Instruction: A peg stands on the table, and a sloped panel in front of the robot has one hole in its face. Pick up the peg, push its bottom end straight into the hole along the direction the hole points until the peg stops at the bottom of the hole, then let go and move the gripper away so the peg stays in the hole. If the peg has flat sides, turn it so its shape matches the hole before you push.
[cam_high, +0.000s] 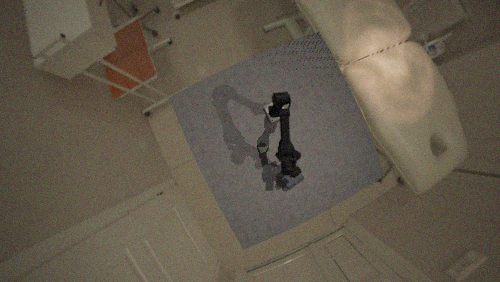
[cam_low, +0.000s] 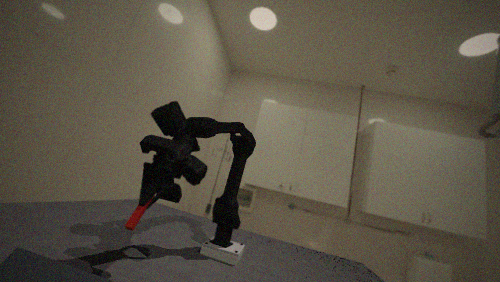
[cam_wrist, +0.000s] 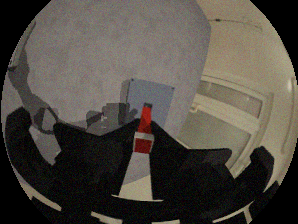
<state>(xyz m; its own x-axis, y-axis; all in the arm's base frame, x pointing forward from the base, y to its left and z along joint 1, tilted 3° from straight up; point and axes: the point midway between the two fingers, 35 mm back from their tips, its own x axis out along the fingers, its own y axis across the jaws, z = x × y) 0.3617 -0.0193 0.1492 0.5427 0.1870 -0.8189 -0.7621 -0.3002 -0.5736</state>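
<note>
The grey sloped panel lies 9 cm ahead of my gripper tip, 1 cm to the left of it and 12 cm below it. Also, from my gripper tip: red peg (1 cm behind, 1 cm above).
</note>
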